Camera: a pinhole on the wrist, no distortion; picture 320 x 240 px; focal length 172.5 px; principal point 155.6 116.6 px. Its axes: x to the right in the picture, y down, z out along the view. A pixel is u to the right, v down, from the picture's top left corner.
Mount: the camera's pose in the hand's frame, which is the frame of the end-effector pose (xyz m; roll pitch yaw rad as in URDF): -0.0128 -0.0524 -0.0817 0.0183 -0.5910 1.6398
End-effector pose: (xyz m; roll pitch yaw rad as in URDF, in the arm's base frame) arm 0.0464 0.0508 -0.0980 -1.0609 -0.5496 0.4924
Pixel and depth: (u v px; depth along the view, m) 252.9 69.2 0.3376
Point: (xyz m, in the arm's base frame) -0.0936 0.2348 0.1296
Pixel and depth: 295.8 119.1 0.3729
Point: -0.2188 0.2969 0.0660
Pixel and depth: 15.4 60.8 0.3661
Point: 0.0348 -0.1741 0.3660
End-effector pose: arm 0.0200 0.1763 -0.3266 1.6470 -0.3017 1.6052
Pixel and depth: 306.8 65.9 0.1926
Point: 0.1879 0.2332 -0.3399
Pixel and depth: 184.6 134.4 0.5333
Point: 0.4075 0.2408 -0.6341
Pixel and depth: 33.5 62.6 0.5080
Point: 0.0969 0.5521 -0.8683
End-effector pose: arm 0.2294 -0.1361 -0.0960 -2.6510 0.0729 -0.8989
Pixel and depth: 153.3 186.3 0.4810
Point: 0.4644 0.2899 -0.2022
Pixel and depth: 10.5 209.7 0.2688
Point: 0.4398 0.1798 0.0859
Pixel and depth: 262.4 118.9 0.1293
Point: 0.2864 -0.0725 -0.1298
